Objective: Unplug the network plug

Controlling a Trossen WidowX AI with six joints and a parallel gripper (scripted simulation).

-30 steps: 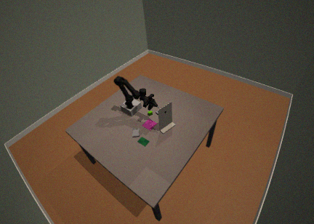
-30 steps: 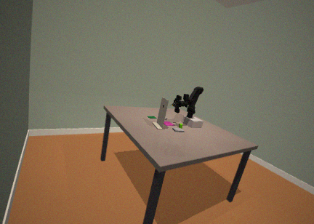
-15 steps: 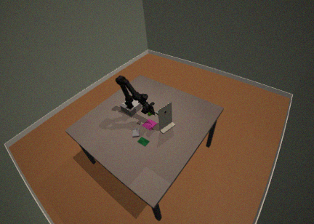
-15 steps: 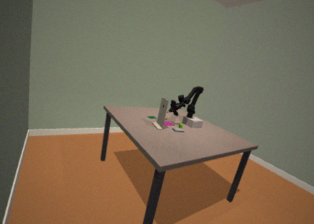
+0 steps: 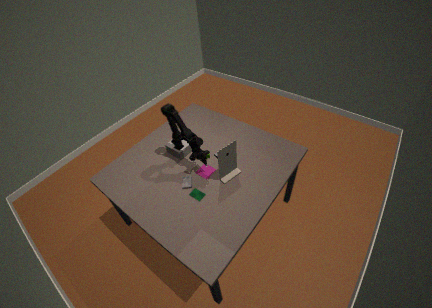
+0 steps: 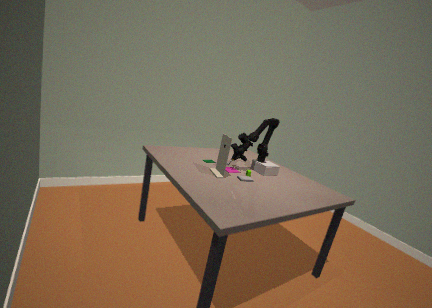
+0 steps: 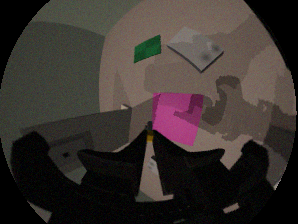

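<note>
Now: gripper tip 90 mm above the magenta square and 10 mm past it. From my gripper tip the other things lie so: network plug: right at my gripper tip; upright pale panel: 160 mm ahead, 60 mm to the left, 50 mm above; green cube: 120 mm to the left, 100 mm behind, 70 mm below.
</note>
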